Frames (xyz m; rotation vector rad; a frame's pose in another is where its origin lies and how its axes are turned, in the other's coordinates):
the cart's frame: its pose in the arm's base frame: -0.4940 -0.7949 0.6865 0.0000 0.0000 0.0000
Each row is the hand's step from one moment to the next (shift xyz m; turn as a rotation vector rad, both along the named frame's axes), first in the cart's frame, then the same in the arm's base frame.
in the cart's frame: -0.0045 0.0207 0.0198 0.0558 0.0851 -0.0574
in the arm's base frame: -0.0045 0.0207 0.0198 0.0558 0.0851 -0.0574
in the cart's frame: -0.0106 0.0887 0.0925 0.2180 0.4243 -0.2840
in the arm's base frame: -0.0106 0.0887 0.0925 0.2180 0.4243 -0.2840
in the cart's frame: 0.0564 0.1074 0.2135 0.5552 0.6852 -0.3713
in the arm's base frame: 0.0564 0.1074 0.2135 0.5552 0.6852 -0.3713
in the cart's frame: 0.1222 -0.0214 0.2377 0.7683 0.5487 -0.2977
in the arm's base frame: 0.1222 -0.0214 0.2377 0.7683 0.5487 -0.2977
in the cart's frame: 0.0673 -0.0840 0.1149 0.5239 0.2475 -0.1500
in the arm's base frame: 0.0673 -0.0840 0.1149 0.5239 0.2475 -0.1500
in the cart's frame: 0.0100 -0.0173 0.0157 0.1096 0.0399 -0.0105
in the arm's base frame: 0.0100 -0.0173 0.0157 0.1096 0.0399 -0.0105
